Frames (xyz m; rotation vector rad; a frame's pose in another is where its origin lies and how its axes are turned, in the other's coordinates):
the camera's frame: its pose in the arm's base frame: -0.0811 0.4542 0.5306 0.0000 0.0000 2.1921
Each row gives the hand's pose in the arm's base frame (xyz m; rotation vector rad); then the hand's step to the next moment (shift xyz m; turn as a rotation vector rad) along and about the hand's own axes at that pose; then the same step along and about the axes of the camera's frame.
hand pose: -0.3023 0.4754 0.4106 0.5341 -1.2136 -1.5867
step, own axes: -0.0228 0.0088 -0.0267 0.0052 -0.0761 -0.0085
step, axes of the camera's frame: -0.0125 -0.0331 -0.0077 0.0083 0.0302 -0.0701
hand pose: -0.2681 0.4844 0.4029 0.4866 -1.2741 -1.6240
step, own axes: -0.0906 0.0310 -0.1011 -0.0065 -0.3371 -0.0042
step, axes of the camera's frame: -0.0545 -0.1241 -0.0318 0.0788 0.1197 -0.3052
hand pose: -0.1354 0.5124 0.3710 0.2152 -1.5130 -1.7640
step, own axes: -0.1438 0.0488 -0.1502 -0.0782 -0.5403 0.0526
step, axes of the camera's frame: -0.1372 -0.1565 -0.0480 0.1923 0.1309 -0.4967
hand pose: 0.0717 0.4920 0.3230 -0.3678 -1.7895 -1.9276
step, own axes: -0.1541 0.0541 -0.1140 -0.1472 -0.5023 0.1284
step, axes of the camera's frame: -0.1729 -0.0888 -0.0437 0.2214 0.0257 -0.4907
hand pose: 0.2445 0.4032 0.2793 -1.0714 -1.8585 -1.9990
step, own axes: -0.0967 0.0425 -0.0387 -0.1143 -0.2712 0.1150
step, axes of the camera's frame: -0.1074 -0.0222 -0.0250 0.1211 -0.0381 -0.2894
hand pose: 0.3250 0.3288 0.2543 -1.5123 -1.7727 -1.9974
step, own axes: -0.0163 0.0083 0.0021 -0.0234 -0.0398 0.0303
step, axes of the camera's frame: -0.0164 -0.0064 -0.0055 0.0169 -0.0190 -0.0490
